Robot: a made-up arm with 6 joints.
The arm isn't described. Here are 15 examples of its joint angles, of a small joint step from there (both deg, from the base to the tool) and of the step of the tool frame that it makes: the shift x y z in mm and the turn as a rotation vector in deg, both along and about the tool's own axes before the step.
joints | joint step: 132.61 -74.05 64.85 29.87 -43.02 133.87 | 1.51 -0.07 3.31 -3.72 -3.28 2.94
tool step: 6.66 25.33 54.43 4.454 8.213 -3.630
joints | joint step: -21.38 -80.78 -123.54 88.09 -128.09 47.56 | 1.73 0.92 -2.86 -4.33 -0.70 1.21
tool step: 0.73 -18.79 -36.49 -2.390 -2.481 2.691
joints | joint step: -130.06 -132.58 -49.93 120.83 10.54 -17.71 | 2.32 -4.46 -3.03 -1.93 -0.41 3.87
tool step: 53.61 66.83 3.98 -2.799 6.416 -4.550
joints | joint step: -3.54 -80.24 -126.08 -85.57 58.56 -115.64 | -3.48 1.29 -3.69 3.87 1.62 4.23
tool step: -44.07 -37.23 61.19 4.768 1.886 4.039
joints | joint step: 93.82 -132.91 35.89 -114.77 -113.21 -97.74 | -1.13 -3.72 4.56 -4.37 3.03 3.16
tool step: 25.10 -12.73 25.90 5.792 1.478 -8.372
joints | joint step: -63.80 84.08 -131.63 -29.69 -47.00 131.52 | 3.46 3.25 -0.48 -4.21 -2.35 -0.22
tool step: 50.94 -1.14 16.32 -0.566 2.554 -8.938
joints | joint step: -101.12 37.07 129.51 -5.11 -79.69 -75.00 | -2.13 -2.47 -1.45 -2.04 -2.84 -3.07
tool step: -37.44 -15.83 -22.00 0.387 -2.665 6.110
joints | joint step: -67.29 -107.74 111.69 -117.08 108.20 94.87 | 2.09 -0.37 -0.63 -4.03 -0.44 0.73
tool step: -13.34 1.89 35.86 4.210 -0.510 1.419
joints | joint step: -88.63 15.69 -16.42 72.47 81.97 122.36 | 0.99 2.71 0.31 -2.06 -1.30 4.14
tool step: 11.23 -4.37 25.80 0.624 5.655 -1.815
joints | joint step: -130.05 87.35 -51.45 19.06 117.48 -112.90 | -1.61 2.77 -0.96 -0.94 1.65 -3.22
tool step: 6.18 2.15 -9.58 0.857 -2.779 0.272
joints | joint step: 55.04 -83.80 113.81 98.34 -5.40 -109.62 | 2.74 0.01 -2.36 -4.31 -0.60 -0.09
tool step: 15.92 -4.66 -3.74 0.628 3.939 0.811
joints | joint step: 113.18 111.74 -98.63 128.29 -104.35 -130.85 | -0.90 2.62 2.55 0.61 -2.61 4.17
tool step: -39.13 -6.06 28.28 1.482 0.197 3.498
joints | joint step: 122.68 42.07 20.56 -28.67 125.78 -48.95 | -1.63 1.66 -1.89 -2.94 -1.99 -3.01
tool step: 7.20 24.98 -32.37 -2.384 -2.776 -0.766
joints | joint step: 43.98 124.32 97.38 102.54 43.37 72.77 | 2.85 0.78 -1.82 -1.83 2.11 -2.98
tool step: -58.69 -9.55 56.85 5.248 -1.448 4.628
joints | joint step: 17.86 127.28 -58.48 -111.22 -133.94 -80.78 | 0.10 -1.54 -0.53 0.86 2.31 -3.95
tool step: 9.63 3.77 -20.11 -0.625 -4.639 -1.351
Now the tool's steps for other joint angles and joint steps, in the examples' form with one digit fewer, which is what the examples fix.
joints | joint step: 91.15 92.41 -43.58 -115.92 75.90 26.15 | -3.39 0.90 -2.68 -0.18 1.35 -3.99
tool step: -16.5 -26.2 12.4 2.01 -4.43 1.17
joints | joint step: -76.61 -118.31 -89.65 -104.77 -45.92 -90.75 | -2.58 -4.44 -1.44 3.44 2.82 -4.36
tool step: -30.4 23.6 -19.4 1.08 -8.35 1.70
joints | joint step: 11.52 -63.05 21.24 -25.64 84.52 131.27 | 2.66 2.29 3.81 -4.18 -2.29 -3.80
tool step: -7.1 11.1 0.0 1.48 -9.15 1.68
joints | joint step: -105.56 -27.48 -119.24 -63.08 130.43 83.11 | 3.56 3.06 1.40 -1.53 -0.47 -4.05
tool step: -6.4 11.6 -19.0 3.15 -9.58 1.20
